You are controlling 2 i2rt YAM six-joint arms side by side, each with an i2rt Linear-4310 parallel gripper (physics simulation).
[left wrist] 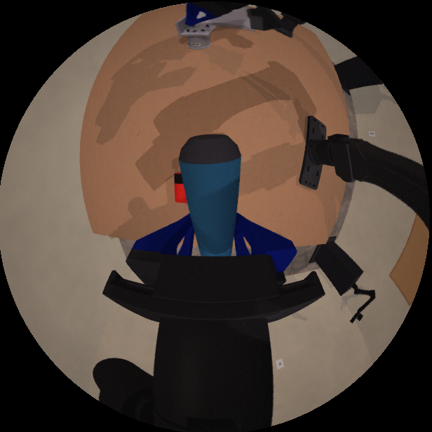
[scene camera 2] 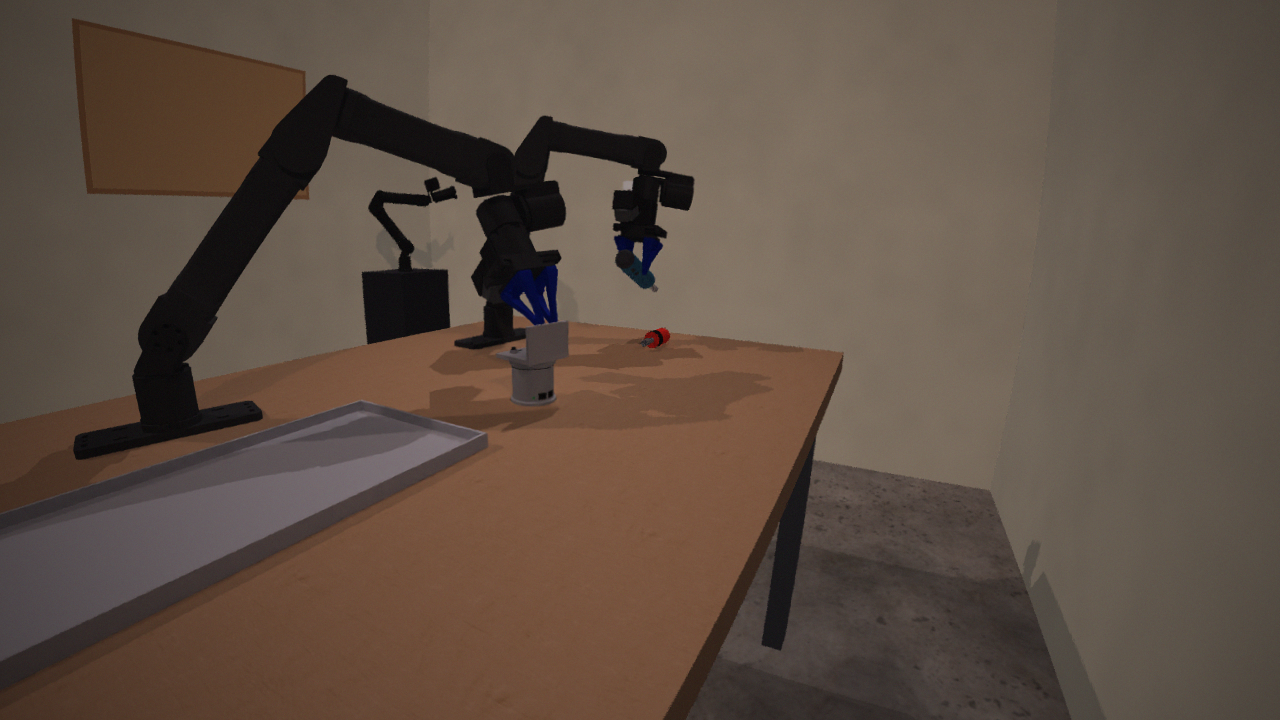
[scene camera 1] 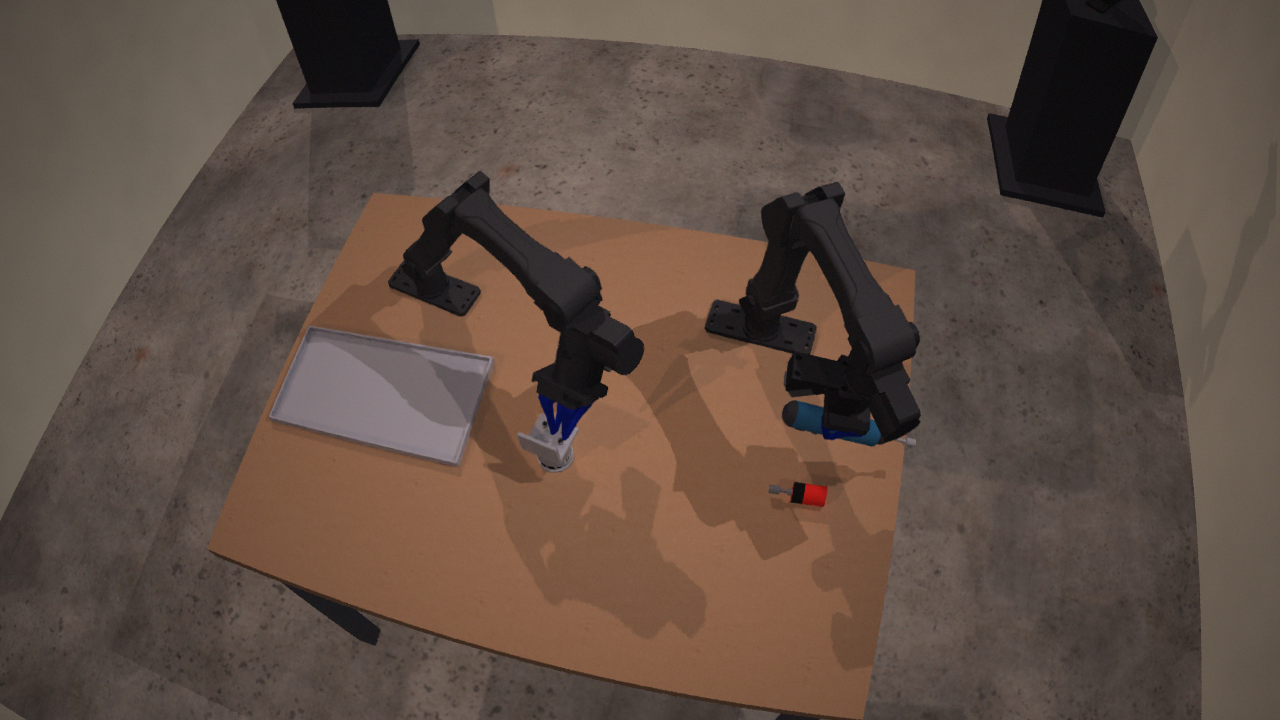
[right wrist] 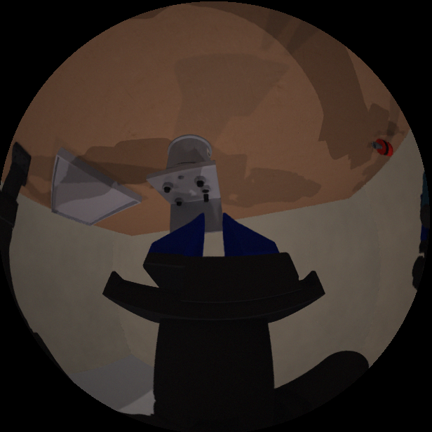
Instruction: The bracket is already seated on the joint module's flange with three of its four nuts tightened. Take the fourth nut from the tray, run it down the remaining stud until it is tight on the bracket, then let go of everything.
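Frame: origin at the left arm's base, x ahead, y left, z up, level; metres.
Seen in the pictures: left gripper, between the fingertips: (scene camera 2: 634, 274) (scene camera 1: 828, 425); right gripper, between the fingertips: (scene camera 2: 548, 325) (scene camera 1: 559, 436); left arm's base, origin of its link: (scene camera 2: 499, 340) (scene camera 1: 761, 329); right arm's base, origin of its link: (scene camera 2: 174, 430) (scene camera 1: 433, 288).
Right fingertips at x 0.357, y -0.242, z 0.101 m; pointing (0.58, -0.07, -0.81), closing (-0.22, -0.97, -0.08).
Observation:
Pixels of each thing's top centre, then the offset from my right fingertips to it. Level surfaces: height alone.
- white joint module, centre of its top: (scene camera 2: 532, 347) (scene camera 1: 549, 435) 0.008 m back, 0.025 m right, 0.027 m down
- grey tray, centre of its top: (scene camera 2: 241, 480) (scene camera 1: 374, 388) 0.021 m back, 0.399 m right, 0.085 m down
- black driver, centre of its top: (scene camera 1: 798, 488) (scene camera 2: 653, 331) 0.050 m back, 0.383 m left, 0.067 m down
- wooden table, height of its surface: 0.101 m down
The grey bracket (scene camera 1: 542, 447) (scene camera 2: 547, 342) (right wrist: 187, 216) sits on the white joint module (scene camera 1: 556, 464) (scene camera 2: 533, 385) (right wrist: 189, 150). Several dark stud ends show on its plate in the right wrist view; one stud (right wrist: 206, 197) stands out longer. I cannot tell whether a nut sits on it. No nut shows in the grey tray (scene camera 1: 358, 394) (scene camera 2: 179, 537) (right wrist: 75, 195). My right gripper (scene camera 1: 559, 436) (scene camera 2: 546, 320) (right wrist: 213, 217) is nearly closed and empty, close above the bracket. My left gripper (left wrist: 213, 217) is shut on a teal driver (scene camera 1: 812, 418) (scene camera 2: 638, 268) (left wrist: 212, 175), held above the table's right side.
A red and black driver (scene camera 1: 814, 494) (scene camera 2: 660, 336) (left wrist: 180, 192) (right wrist: 385, 147) lies on the wooden table (scene camera 1: 429, 555) (scene camera 2: 581, 537), below the raised left arm. The tray stands left of the module in scene camera 1.

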